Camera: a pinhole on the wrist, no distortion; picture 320 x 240 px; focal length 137.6 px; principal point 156.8 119.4 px. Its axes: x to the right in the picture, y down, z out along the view. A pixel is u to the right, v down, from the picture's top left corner.
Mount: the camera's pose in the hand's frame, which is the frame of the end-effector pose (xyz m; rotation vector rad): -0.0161 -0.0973 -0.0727 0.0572 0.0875 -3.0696
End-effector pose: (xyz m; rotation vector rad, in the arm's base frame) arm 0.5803 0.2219 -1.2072 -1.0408 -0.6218 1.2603
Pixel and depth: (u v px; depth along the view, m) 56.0 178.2 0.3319
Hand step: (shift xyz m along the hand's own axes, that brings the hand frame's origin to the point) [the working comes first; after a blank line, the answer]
In the camera's frame: -0.2431 0.1418 0.3319

0.2247 -0.2411 0.2601
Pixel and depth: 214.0 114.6 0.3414
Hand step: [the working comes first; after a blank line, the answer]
In the camera's frame: 0.1419 -0.0119 0.3414

-0.1704 -0.1151 0.2630
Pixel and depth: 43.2 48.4 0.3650
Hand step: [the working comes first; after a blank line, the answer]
In the camera's frame: -0.3013 -0.1883 0.3650

0.2580 0.0898 0.3137
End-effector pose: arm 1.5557 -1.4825 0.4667 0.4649 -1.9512 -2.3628
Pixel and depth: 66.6 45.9 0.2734
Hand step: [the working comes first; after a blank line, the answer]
In the camera's frame: -0.1792 -0.1460 0.2734

0.1425 0.0446 0.2152
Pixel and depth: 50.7 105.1 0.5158
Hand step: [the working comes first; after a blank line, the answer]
In the camera's frame: -0.3977 -0.0536 0.5158

0.3584 -0.0465 0.4605
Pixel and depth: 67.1 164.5 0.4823
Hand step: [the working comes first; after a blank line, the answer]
In the camera's frame: -0.3144 0.1581 0.4823

0.2916 -0.2611 0.4120
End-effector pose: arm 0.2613 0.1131 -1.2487 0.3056 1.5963 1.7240
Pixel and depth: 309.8 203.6 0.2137
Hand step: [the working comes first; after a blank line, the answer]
In the camera's frame: 0.2376 0.1308 0.2137

-0.2512 -0.2564 0.1239
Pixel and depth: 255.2 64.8 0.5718
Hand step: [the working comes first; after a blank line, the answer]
In the camera's frame: 0.4089 -0.2269 0.5718

-0.4600 0.0672 0.4944
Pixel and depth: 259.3 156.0 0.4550
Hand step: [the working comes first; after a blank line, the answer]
In the camera's frame: 0.3389 0.1210 0.4550

-0.3614 -0.2677 0.3612
